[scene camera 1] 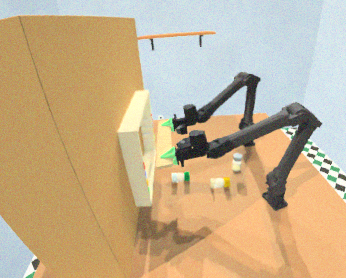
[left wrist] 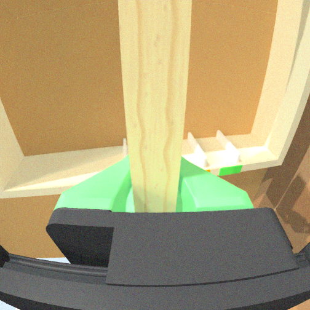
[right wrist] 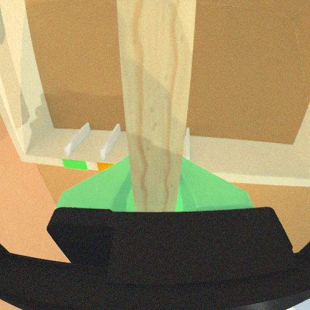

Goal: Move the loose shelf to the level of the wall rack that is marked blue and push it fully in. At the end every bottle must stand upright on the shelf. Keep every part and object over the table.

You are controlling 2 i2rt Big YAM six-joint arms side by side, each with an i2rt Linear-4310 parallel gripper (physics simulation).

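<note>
The loose shelf [scene camera 1: 164, 159] [left wrist: 156, 90] [right wrist: 156, 90], a pale wooden board, is held in front of the wall rack [scene camera 1: 133, 162] [left wrist: 75, 167] [right wrist: 235, 167]. My left gripper [scene camera 1: 163, 156] [left wrist: 153, 154] is shut on its lower part in the scene view; my right gripper [scene camera 1: 164, 124] [right wrist: 154, 154] is shut on its upper part. Small coloured marks show on the rack, a blue one [scene camera 1: 145, 173] among them; the shelf may hide it in the wrist views. A green-capped bottle [scene camera 1: 180, 177] and a yellow-capped bottle [scene camera 1: 220, 183] lie on their sides. A grey-capped bottle [scene camera 1: 237, 162] looks upright.
A large brown panel [scene camera 1: 75, 100] stands behind the rack. White upright guides [left wrist: 197, 149] [right wrist: 110, 142] stick up from the rack's ledge. A small white object [scene camera 1: 160, 118] shows beyond the shelf. An orange rail [scene camera 1: 182, 34] is on the far wall. The table [scene camera 1: 210, 250] extends below the arms.
</note>
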